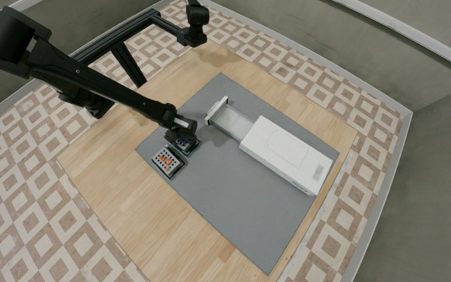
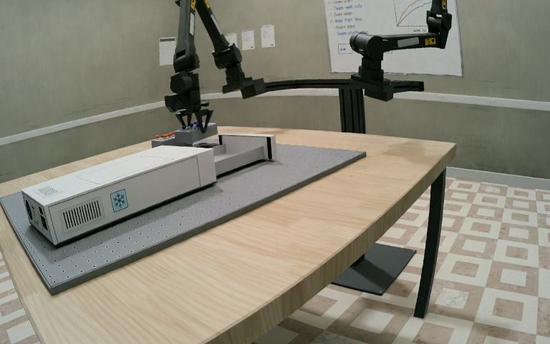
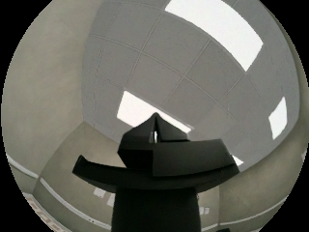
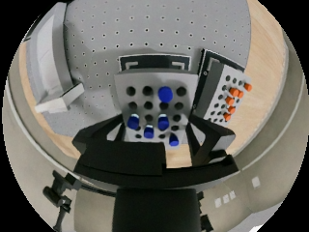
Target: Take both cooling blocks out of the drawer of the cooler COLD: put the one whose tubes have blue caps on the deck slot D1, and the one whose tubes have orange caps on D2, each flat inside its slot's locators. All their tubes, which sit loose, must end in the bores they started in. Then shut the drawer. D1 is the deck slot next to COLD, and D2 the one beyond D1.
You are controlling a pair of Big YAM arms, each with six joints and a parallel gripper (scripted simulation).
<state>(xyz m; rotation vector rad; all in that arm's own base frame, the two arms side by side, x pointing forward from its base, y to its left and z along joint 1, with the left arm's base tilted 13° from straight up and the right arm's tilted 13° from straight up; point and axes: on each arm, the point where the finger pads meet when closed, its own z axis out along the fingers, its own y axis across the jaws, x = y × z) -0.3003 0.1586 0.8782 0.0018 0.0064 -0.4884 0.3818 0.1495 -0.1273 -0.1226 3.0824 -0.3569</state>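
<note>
Right now the dark deck slot D1 is 70 mm below my right hand. The rest, counted from my right hand: dark deck slot D2: 30 mm ahead, 140 mm to the right, 70 mm below; white cooler: 280 mm ahead, 290 mm to the left, 30 mm below.
</note>
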